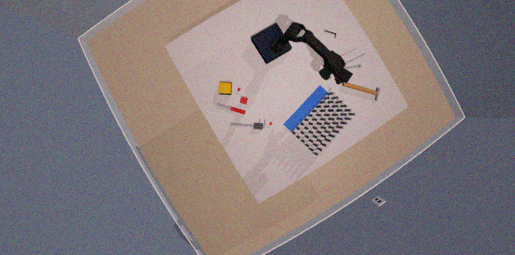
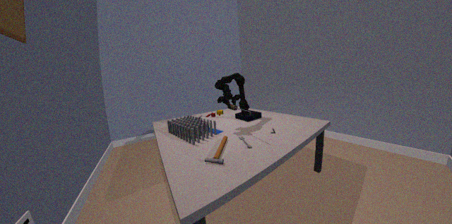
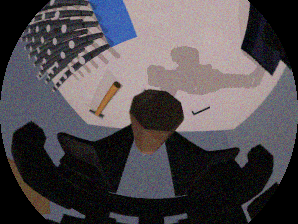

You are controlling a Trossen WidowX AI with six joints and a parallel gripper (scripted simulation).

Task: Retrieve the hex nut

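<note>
Now: gripper tip 22 cm to the left of the blue taped strip, 19 cm above it and 18 cm short of it. The rest, counted from my gripper tip: hex key (25 cm behind, 19 cm below, 16 cm to the left); red block (60 cm to the right, 17 cm below, 2 cm behind).
</note>
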